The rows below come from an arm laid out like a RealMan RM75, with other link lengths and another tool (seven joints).
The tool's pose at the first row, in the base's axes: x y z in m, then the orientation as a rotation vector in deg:
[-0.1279 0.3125 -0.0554 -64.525 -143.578 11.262]
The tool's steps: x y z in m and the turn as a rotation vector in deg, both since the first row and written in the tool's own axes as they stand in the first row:
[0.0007 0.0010 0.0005 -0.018 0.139 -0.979]
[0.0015 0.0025 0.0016 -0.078 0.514 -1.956]
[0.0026 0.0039 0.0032 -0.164 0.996 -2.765]
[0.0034 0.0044 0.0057 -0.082 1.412 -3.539]
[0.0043 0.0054 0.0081 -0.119 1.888 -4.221]
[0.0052 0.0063 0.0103 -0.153 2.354 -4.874]
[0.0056 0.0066 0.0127 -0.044 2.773 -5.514]
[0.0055 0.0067 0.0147 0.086 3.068 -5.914]
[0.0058 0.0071 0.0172 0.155 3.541 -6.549]
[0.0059 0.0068 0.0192 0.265 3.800 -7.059]
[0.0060 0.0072 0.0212 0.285 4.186 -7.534]
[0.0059 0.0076 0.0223 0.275 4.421 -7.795]
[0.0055 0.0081 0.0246 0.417 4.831 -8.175]
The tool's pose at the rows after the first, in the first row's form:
[-0.1278 0.3137 -0.0559 -63.259 -143.963 10.887]
[-0.1277 0.3153 -0.0571 -61.972 -144.145 10.318]
[-0.1281 0.3171 -0.0587 -60.892 -144.149 9.699]
[-0.1292 0.3181 -0.0609 -59.805 -144.125 9.338]
[-0.1300 0.3195 -0.0631 -58.872 -144.042 8.822]
[-0.1308 0.3209 -0.0651 -57.979 -143.946 8.325]
[-0.1318 0.3214 -0.0673 -57.057 -143.829 8.036]
[-0.1325 0.3215 -0.0692 -56.453 -143.701 7.911]
[-0.1334 0.3221 -0.0715 -55.547 -143.541 7.544]
[-0.1345 0.3220 -0.0732 -54.818 -143.495 7.387]
[-0.1350 0.3224 -0.0751 -54.150 -143.352 7.057]
[-0.1351 0.3226 -0.0763 -53.787 -143.259 6.837]
[-0.1355 0.3227 -0.0786 -53.194 -143.005 6.668]

